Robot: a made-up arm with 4 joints.
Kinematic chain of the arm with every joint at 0, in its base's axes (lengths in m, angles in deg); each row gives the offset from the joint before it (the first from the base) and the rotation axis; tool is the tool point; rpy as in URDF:
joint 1: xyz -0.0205 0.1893 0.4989 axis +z
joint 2: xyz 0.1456 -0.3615 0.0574 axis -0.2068 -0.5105 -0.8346
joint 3: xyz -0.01 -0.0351 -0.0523 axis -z
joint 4: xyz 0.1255 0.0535 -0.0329 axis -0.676 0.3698 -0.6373
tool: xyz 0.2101 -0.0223 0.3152 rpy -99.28 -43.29 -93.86
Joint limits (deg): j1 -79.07..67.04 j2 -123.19..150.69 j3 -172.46..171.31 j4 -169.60..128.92
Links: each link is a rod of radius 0.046 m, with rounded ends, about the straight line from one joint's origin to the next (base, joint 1, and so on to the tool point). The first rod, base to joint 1, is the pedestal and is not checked.
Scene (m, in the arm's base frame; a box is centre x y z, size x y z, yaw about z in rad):
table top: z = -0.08
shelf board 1: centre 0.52 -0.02 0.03 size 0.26 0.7 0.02 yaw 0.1
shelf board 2: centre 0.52 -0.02 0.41 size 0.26 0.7 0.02 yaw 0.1
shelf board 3: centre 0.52 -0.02 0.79 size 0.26 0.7 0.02 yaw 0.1
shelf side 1: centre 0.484 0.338 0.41 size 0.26 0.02 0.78 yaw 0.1
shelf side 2: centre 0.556 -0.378 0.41 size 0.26 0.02 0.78 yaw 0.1
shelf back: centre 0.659 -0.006 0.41 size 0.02 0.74 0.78 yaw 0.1
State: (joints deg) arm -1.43 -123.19 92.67 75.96
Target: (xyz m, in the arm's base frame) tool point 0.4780 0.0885 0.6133
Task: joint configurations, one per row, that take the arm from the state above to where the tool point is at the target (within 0.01 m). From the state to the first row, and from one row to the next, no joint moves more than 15 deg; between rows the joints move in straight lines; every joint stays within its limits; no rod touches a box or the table.
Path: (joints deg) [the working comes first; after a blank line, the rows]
Joints at the target: 4.17 -51.63 6.95 15.02
Straight joint move there: touches shelf board 2.

1: -16.09 -123.19 81.18 76.85
2: -30.74 -123.19 69.70 77.75
3: -30.63 -116.36 56.86 68.59
4: -30.52 -109.53 44.01 59.44
5: -30.41 -102.71 31.17 50.29
6: -30.30 -95.88 18.33 41.13
7: -30.19 -89.05 5.49 31.98
8: -30.08 -82.22 -7.36 22.82
9: -18.66 -72.02 -2.59 20.22
10: -7.25 -61.83 2.18 17.62
11: 4.17 -51.63 6.95 15.02

